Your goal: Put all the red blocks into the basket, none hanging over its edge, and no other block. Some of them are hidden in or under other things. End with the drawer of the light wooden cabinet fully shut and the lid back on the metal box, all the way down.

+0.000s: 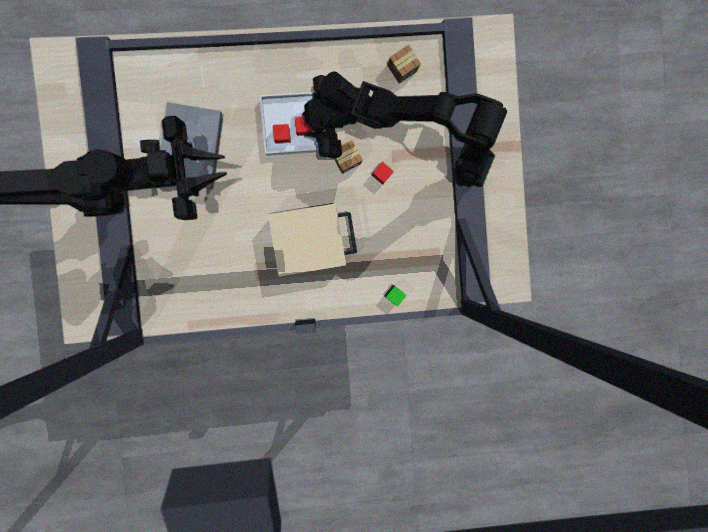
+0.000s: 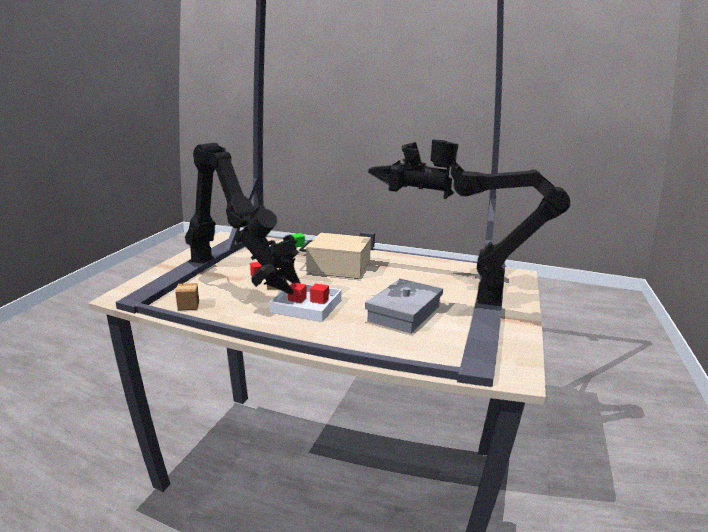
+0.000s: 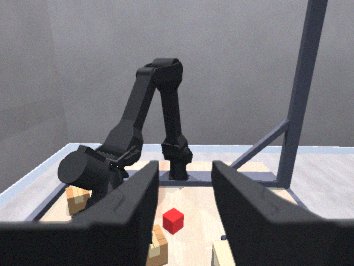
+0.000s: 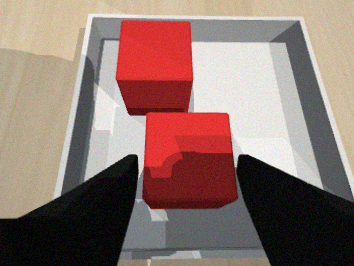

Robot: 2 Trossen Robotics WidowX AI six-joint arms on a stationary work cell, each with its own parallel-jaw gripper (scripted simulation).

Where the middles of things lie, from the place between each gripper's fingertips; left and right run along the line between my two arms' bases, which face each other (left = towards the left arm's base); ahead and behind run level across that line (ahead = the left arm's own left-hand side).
Labels:
Right now my right hand is 1 cm short of the white basket [image 1: 278, 109], 6 cm to the right of it and 5 cm above it. Round my right hand: metal box [image 2: 388, 321] (3 cm behind, 31 cm to the left, 3 cm below); light wooden cabinet [image 1: 309, 239] (29 cm behind, 3 cm to the left, 2 cm below); grey metal lid [image 1: 203, 125] (3 cm behind, 31 cm to the left, 1 cm below).
Now: the grey metal lid 29 cm below my left hand, 11 cm ahead of it and 10 cm to the left of it. Also, from my left hand: white basket (33 cm below, 15 cm to the right, 15 cm ahead); then metal box (32 cm below, 11 cm ahead, 10 cm to the left); then light wooden cabinet (30 cm below, 17 cm to the right, 15 cm behind).

